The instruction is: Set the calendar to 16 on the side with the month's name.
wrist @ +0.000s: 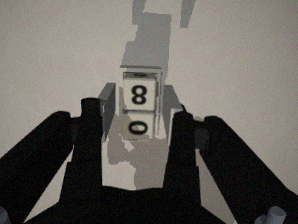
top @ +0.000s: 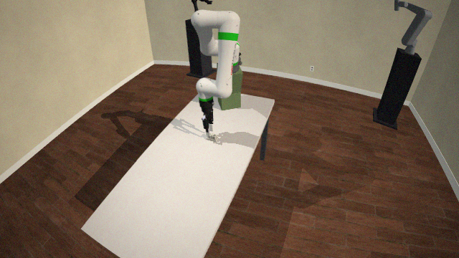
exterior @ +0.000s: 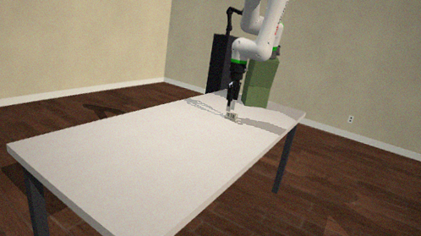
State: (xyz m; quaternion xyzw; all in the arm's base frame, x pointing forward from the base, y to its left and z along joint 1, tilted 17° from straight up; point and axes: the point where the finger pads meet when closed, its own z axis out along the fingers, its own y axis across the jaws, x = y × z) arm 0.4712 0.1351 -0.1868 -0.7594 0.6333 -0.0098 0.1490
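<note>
Now: hand 6 cm above the cube. The rest, counted from my hand: white calendar tray (7 cm below, 2 cm to the left).
</note>
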